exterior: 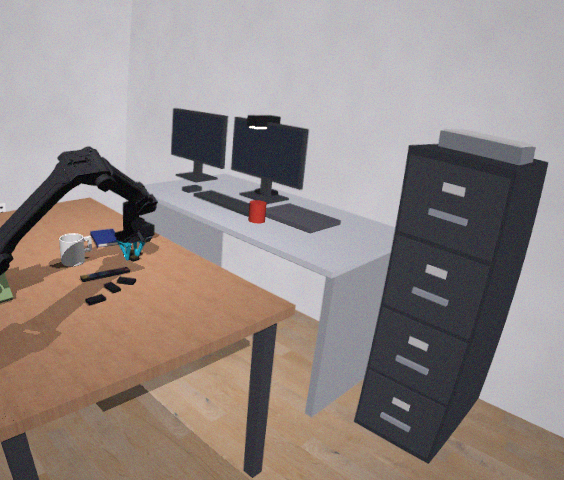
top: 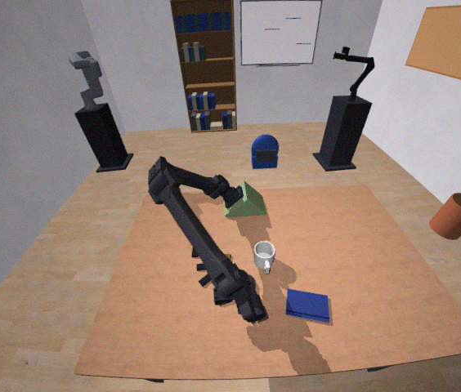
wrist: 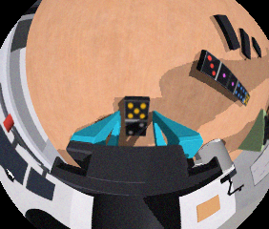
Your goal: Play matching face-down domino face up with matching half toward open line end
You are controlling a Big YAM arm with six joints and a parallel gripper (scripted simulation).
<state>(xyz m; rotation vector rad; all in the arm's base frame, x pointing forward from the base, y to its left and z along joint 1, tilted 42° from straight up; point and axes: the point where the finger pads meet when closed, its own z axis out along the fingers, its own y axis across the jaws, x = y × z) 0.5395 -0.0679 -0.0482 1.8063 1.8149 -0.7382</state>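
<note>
My hand is right at the domino. Also, from my hand: blue book: 3 cm ahead, 23 cm to the left.
</note>
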